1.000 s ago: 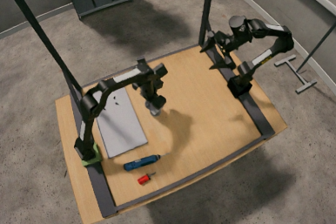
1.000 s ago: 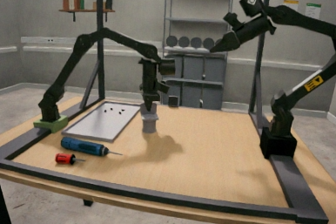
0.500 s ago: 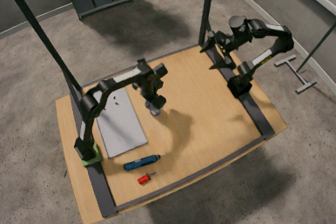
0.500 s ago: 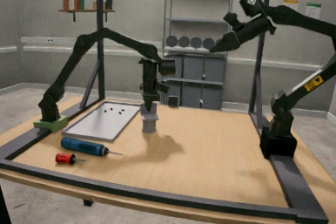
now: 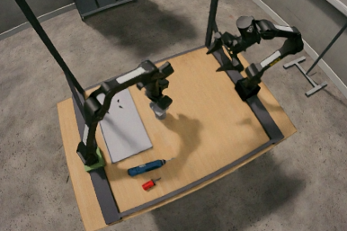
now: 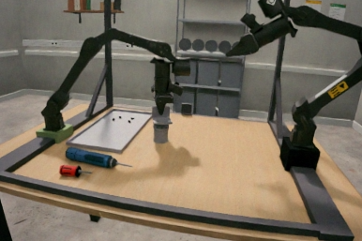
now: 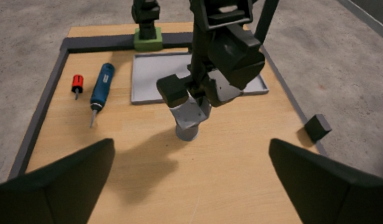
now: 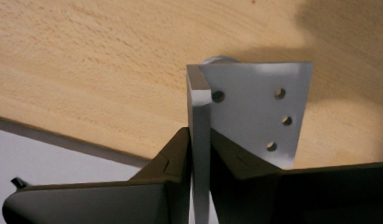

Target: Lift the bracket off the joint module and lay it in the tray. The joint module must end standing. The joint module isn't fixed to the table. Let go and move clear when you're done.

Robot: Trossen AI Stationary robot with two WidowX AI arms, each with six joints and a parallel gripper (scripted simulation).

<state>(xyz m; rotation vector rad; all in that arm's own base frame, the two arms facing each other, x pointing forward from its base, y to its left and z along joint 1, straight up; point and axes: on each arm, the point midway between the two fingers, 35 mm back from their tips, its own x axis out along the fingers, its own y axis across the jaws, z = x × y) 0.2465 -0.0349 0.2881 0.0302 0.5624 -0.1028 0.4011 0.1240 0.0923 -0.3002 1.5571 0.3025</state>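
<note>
The tray lies 40 mm behind my right hand, 210 mm to the right of it and 120 mm below it. The rest, counted from my right hand: grey joint module 30 mm ahead, 10 mm to the left, 100 mm below; bracket 30 mm ahead, 10 mm to the left, 40 mm below; red screwdriver 340 mm ahead, 180 mm to the right, 120 mm below.
</note>
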